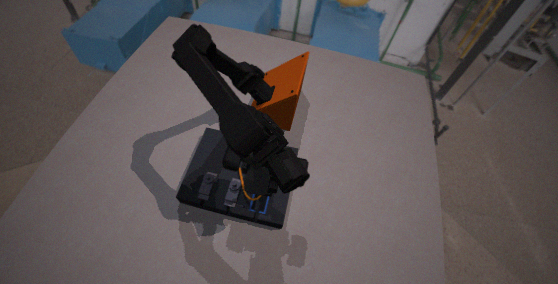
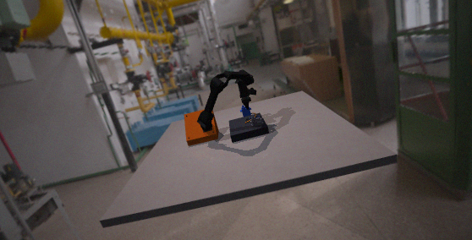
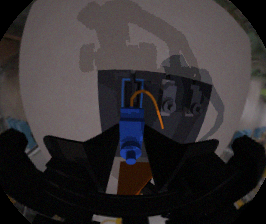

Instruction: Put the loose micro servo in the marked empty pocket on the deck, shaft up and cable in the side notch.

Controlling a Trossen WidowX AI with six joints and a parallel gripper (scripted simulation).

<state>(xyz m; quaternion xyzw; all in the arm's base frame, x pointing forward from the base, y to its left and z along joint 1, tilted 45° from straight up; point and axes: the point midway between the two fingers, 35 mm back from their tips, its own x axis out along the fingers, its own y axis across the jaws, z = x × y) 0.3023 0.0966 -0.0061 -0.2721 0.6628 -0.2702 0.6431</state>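
The robot deck lies 8 cm behind my gripper tip, 8 cm to the right of it and 10 cm below it.
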